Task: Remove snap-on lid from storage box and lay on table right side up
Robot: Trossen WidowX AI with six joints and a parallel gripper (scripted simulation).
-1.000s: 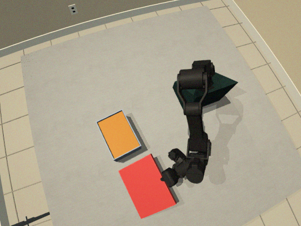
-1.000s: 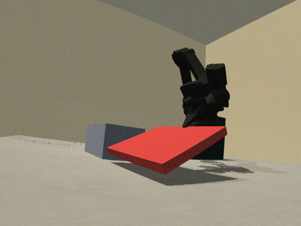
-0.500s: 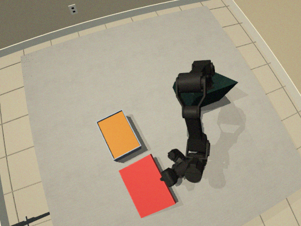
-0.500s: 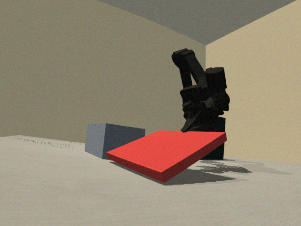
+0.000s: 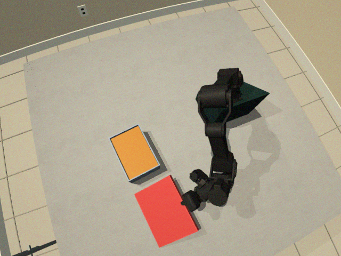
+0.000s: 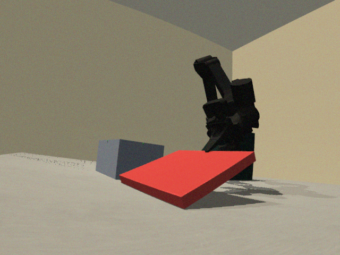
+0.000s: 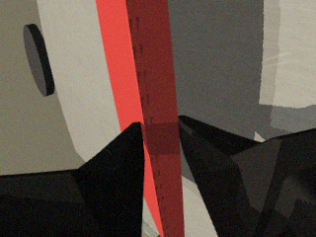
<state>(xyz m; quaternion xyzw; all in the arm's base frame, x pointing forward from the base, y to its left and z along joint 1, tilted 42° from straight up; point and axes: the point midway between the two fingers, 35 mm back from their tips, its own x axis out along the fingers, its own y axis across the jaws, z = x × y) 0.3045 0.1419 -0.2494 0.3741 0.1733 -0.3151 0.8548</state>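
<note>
Now: the red lid 70 mm ahead of my gripper tip and 30 mm below it. From my gripper tip the other things lie so: grey-blue storage box (90 mm ahead, 250 mm to the right, 30 mm below).
</note>
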